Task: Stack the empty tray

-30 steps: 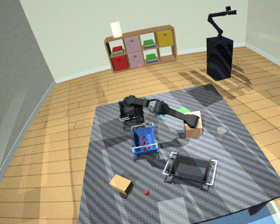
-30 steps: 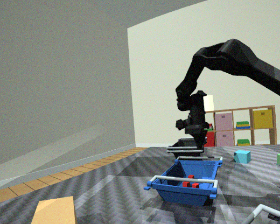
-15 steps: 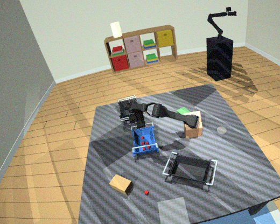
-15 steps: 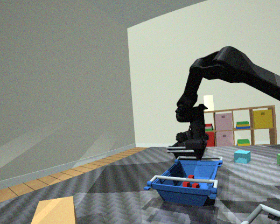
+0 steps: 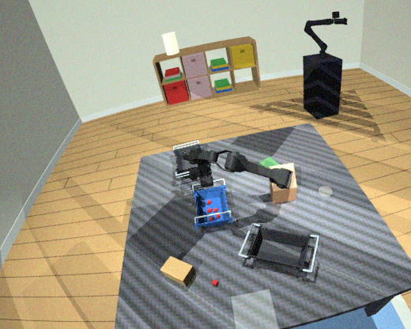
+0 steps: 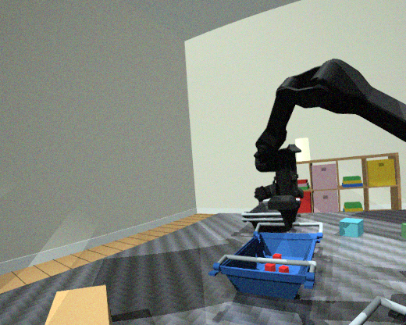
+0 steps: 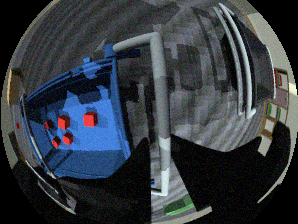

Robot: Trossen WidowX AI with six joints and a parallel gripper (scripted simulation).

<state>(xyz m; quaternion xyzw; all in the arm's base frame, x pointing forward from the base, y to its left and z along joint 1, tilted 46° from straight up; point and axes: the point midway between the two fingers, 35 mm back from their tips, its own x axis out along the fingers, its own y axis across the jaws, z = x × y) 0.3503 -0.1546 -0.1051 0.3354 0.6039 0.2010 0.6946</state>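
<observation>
Right now my gripper tip is 21 cm past the dark tray, 49 cm to the right of it and 2 cm above it. The rest, counted from my gripper tip: cyan cube (19 cm behind, 14 cm to the right, 4 cm below); flat tan block (24 cm ahead, 46 cm to the left, 3 cm below); green block (38 cm behind, 4 cm to the right, 4 cm below).
</observation>
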